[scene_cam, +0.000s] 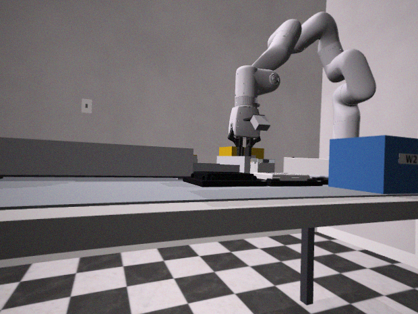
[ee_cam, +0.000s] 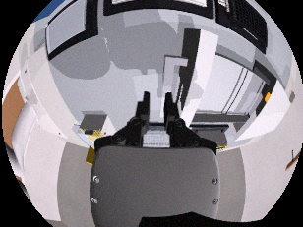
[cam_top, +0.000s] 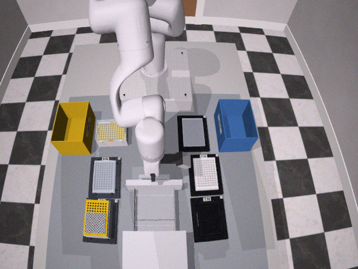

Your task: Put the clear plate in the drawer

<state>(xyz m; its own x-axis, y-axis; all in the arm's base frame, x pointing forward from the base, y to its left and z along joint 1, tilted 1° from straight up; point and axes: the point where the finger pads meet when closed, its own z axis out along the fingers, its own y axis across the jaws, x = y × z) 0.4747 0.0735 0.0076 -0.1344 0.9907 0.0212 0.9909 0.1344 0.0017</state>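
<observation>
Now: hand 30 mm short of the clear plate, 190 mm to the left of it and 60 mm above it. The rest, counted from my hand: cooler drawer: 160 mm ahead, 20 mm to the left, 60 mm below; white plate: 30 mm behind, 190 mm to the left, 60 mm below; dark nest N4: 30 mm ahead, 190 mm to the right, 80 mm below.
</observation>
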